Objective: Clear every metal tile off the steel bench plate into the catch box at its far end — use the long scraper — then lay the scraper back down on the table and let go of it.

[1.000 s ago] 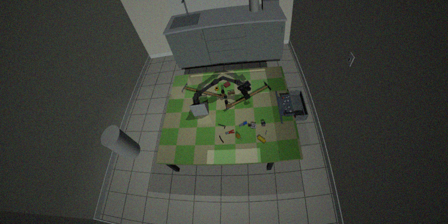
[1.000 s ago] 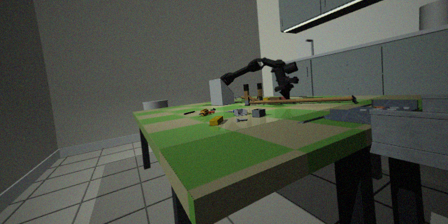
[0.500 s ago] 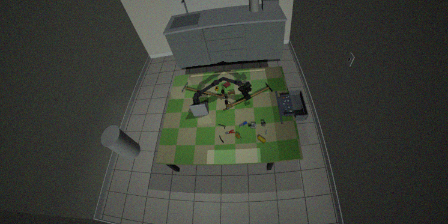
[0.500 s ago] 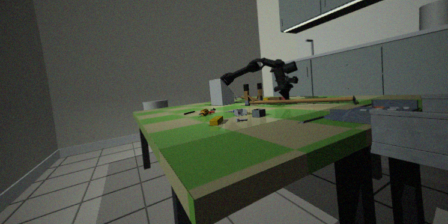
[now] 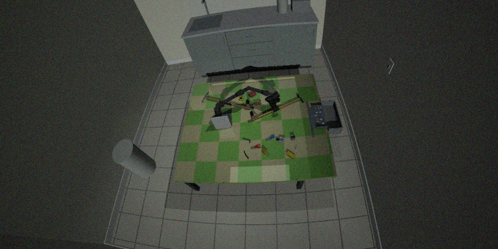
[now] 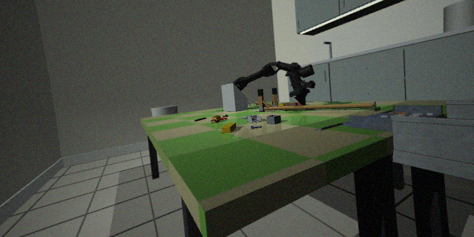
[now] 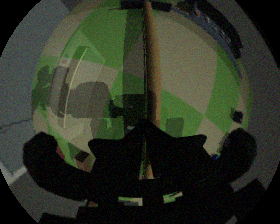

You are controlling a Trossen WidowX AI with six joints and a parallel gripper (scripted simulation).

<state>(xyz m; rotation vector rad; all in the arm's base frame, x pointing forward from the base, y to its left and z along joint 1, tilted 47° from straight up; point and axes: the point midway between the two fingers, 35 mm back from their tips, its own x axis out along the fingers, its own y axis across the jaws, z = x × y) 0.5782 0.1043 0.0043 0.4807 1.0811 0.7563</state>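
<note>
The long scraper lies 4 cm above my gripper tip, 2 cm ahead of it and 1 cm to the right of it. The rest, counted from my gripper tip: yellow ring 35 cm behind, 22 cm to the left, 1 cm below; then blue piece 34 cm to the right, 10 cm behind, 1 cm below; then red block 26 cm to the left, 22 cm behind, 1 cm below.
</note>
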